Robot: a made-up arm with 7 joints. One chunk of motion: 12 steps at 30 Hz.
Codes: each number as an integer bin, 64 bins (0 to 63) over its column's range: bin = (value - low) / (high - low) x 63, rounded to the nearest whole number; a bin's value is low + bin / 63 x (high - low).
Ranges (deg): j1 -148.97..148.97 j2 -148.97..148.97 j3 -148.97..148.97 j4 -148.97..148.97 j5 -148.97..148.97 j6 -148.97..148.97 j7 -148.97..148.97
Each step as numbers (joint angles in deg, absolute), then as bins.
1 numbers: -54.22 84.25 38.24 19.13 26.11 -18.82 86.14
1 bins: 20 49 40 36 37 28 50
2 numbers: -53.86 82.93 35.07 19.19 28.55 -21.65 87.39
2 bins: 20 49 39 36 38 27 50
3 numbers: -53.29 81.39 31.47 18.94 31.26 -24.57 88.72
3 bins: 20 49 38 36 38 26 50
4 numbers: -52.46 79.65 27.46 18.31 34.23 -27.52 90.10
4 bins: 20 48 37 35 39 26 51
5 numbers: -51.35 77.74 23.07 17.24 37.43 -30.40 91.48
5 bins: 21 48 36 35 39 25 51
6 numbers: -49.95 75.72 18.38 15.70 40.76 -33.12 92.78
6 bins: 21 48 35 35 40 24 51
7 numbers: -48.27 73.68 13.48 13.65 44.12 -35.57 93.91
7 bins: 21 47 34 34 41 24 51
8 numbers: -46.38 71.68 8.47 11.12 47.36 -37.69 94.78
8 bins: 22 47 33 34 42 24 52
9 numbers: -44.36 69.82 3.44 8.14 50.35 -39.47 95.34
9 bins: 22 46 32 33 42 23 52
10 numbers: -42.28 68.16 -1.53 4.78 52.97 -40.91 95.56
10 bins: 23 46 31 33 43 23 52
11 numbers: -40.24 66.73 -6.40 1.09 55.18 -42.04 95.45
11 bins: 23 46 30 32 43 23 52
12 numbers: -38.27 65.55 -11.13 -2.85 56.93 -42.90 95.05
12 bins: 23 45 29 31 44 22 52
